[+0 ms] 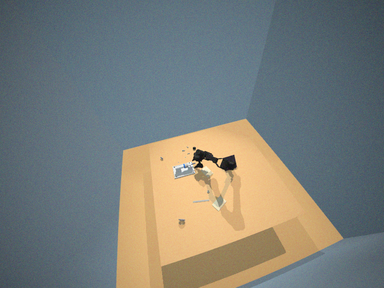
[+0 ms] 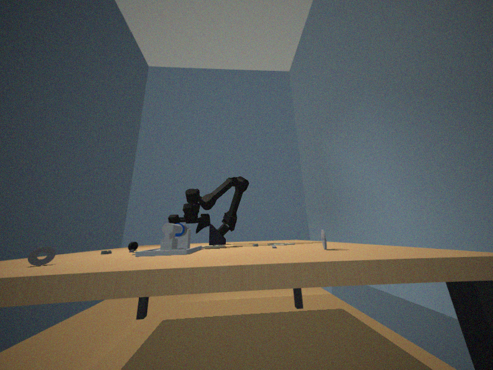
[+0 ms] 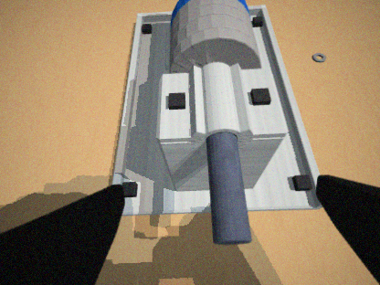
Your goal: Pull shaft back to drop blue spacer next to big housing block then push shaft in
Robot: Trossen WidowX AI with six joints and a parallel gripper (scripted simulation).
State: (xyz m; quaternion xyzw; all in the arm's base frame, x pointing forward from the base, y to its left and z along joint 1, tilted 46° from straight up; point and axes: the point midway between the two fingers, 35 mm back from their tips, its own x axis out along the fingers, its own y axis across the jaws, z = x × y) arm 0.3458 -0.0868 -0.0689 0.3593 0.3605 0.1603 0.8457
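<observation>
Right now my gripper tip is 5 cm short of the shaft and 1 cm below it. From my gripper tip the other things lie so: blue spacer (10 cm ahead, 1 cm above); then black knob (7 cm behind, 25 cm to the right, 5 cm below); then baseplate (13 cm ahead, 2 cm below).
</observation>
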